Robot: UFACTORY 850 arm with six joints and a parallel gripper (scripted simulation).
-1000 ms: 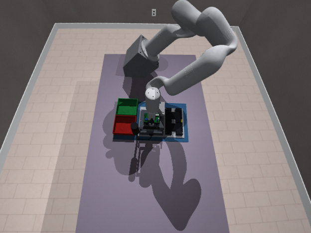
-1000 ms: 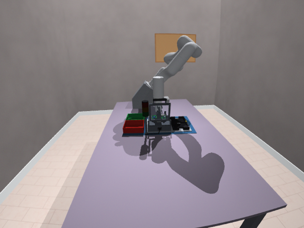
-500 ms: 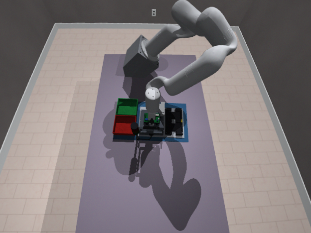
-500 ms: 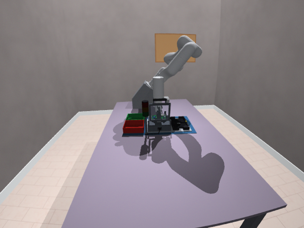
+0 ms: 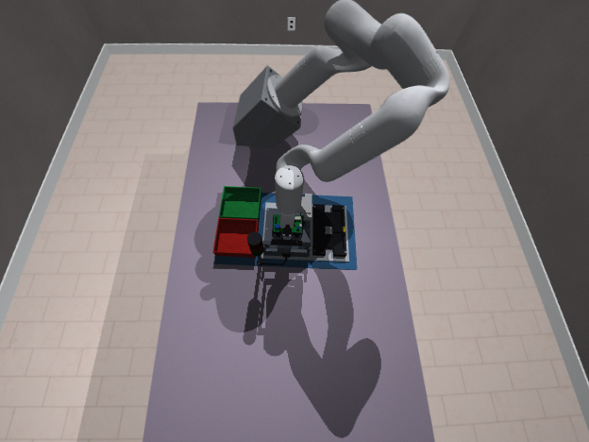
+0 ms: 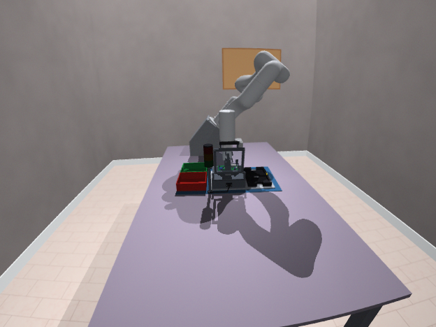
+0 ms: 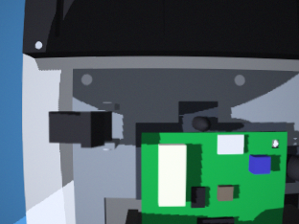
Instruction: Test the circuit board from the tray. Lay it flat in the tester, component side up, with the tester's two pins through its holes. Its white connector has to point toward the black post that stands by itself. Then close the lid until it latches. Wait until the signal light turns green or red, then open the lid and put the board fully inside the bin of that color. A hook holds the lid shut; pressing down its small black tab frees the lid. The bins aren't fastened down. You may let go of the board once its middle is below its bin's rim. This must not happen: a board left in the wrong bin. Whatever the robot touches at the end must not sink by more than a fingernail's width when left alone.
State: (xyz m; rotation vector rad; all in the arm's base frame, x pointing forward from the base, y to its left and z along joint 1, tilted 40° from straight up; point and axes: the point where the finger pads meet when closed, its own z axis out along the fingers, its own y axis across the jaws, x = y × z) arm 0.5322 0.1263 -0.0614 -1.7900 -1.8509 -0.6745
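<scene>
My hand is right at the green circuit board. Also, from my hand: clear lid: 120 mm ahead, 100 mm above; red bin: 200 mm to the right, 70 mm below, 50 mm ahead; tester nest: 10 mm to the left, 10 mm below, 10 mm ahead.
</scene>
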